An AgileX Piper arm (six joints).
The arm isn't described. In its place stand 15 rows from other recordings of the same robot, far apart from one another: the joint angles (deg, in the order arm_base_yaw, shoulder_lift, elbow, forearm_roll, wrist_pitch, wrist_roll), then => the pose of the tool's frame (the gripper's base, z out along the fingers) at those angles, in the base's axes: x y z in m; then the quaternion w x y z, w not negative.
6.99 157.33 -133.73 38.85 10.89 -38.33 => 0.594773 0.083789 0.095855 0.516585 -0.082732 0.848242 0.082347
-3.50 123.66 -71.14 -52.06 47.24 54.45 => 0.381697 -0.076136 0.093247 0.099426 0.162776 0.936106 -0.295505
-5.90 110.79 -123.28 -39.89 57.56 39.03 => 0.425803 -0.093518 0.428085 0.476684 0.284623 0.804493 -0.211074
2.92 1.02 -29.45 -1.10 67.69 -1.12 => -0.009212 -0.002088 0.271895 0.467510 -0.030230 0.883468 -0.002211
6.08 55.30 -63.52 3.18 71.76 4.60 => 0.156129 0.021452 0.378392 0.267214 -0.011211 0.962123 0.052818
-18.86 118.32 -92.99 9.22 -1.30 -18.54 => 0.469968 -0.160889 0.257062 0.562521 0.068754 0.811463 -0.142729
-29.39 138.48 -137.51 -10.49 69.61 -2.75 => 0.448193 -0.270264 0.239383 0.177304 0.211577 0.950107 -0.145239
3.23 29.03 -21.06 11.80 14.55 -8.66 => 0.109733 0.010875 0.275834 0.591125 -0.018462 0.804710 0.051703
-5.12 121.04 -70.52 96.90 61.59 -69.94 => 0.412731 0.042799 0.157378 0.285989 0.028397 0.794934 0.534307
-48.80 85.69 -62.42 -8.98 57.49 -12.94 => 0.178685 -0.222295 0.262445 0.069748 0.272606 0.951537 -0.124089
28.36 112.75 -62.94 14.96 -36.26 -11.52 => 0.382263 0.190555 0.192535 0.638398 -0.134257 0.750635 0.104739
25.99 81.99 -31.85 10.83 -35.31 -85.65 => 0.256314 0.113962 0.229581 0.559999 -0.577301 0.505715 -0.312052
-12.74 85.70 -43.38 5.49 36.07 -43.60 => 0.251044 -0.051504 0.185942 0.142971 -0.229971 0.961865 -0.038572
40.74 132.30 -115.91 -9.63 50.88 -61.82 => 0.395115 0.324745 0.198324 0.220844 -0.777214 0.577208 -0.118308
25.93 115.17 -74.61 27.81 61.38 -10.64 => 0.313025 0.193639 0.151382 0.085345 0.182765 -0.960048 -0.193963
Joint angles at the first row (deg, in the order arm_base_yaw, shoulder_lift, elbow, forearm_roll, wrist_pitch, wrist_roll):
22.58, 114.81, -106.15, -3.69, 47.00, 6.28
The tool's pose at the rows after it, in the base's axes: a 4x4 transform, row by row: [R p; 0 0 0 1], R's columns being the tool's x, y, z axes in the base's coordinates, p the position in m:
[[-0.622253, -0.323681, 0.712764, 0.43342], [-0.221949, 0.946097, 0.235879, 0.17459], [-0.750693, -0.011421, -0.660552, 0.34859], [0, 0, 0, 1]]
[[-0.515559, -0.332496, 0.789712, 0.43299], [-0.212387, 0.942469, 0.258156, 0.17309], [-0.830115, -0.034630, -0.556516, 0.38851], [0, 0, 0, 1]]
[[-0.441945, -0.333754, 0.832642, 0.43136], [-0.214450, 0.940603, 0.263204, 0.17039], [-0.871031, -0.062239, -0.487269, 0.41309], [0, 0, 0, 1]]
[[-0.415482, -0.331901, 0.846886, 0.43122], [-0.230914, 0.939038, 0.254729, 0.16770], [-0.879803, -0.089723, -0.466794, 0.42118], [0, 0, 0, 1]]
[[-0.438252, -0.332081, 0.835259, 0.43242], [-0.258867, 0.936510, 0.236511, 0.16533], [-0.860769, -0.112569, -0.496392, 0.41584], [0, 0, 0, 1]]
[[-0.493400, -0.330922, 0.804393, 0.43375], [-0.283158, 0.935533, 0.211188, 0.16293], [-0.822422, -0.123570, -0.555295, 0.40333], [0, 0, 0, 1]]
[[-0.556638, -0.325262, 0.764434, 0.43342], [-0.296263, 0.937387, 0.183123, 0.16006], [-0.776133, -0.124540, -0.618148, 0.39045], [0, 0, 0, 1]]
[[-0.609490, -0.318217, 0.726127, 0.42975], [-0.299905, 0.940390, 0.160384, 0.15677], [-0.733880, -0.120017, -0.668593, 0.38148], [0, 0, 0, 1]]
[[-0.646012, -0.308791, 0.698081, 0.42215], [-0.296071, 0.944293, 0.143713, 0.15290], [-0.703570, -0.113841, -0.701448, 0.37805], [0, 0, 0, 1]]
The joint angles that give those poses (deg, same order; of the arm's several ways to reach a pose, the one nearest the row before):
22.56, 114.27, -114.36, -4.39, 46.59, 4.96
22.50, 114.03, -121.12, -5.08, 46.08, 3.59
22.38, 114.06, -125.56, -5.89, 45.90, 2.38
22.20, 114.22, -127.36, -6.69, 46.27, 1.36
21.97, 114.45, -127.08, -7.23, 47.77, 0.49
21.73, 114.74, -125.82, -7.60, 50.25, 0.24
21.51, 114.84, -124.25, -7.90, 53.12, 0.63
21.35, 114.21, -122.15, -8.02, 55.51, 1.25
21.30, 112.56, -119.38, -8.20, 57.05, 2.10

